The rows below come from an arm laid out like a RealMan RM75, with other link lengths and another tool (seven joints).
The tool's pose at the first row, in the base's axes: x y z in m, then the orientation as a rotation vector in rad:
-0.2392, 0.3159, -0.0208, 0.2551, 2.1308, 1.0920
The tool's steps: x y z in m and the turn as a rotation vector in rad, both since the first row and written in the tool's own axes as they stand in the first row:
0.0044, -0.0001, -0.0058, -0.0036, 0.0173, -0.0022
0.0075, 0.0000, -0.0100, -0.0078, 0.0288, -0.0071
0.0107, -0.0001, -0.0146, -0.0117, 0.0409, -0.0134
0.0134, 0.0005, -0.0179, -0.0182, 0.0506, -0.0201
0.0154, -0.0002, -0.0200, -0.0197, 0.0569, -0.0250
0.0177, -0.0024, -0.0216, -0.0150, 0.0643, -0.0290
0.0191, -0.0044, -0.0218, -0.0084, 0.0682, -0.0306
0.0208, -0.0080, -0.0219, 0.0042, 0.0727, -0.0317
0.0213, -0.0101, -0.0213, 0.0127, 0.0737, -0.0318
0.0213, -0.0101, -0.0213, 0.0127, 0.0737, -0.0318
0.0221, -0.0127, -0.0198, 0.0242, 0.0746, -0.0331
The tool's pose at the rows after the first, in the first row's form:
-0.2463, 0.3142, -0.0209, 0.2424, 2.1437, 1.1004
-0.2514, 0.3131, -0.0208, 0.2293, 2.1509, 1.1059
-0.2568, 0.3117, -0.0207, 0.2144, 2.1585, 1.1104
-0.2611, 0.3112, -0.0204, 0.1991, 2.1624, 1.1166
-0.2638, 0.3104, -0.0211, 0.1897, 2.1665, 1.1174
-0.2663, 0.3091, -0.0234, 0.1838, 2.1754, 1.1127
-0.2671, 0.3084, -0.0255, 0.1831, 2.1827, 1.1061
-0.2679, 0.3069, -0.0291, 0.1855, 2.1941, 1.0938
-0.2676, 0.3062, -0.0312, 0.1889, 2.2001, 1.0851
-0.2676, 0.3062, -0.0312, 0.1889, 2.2001, 1.0851
-0.2668, 0.3059, -0.0342, 0.1924, 2.2076, 1.0725

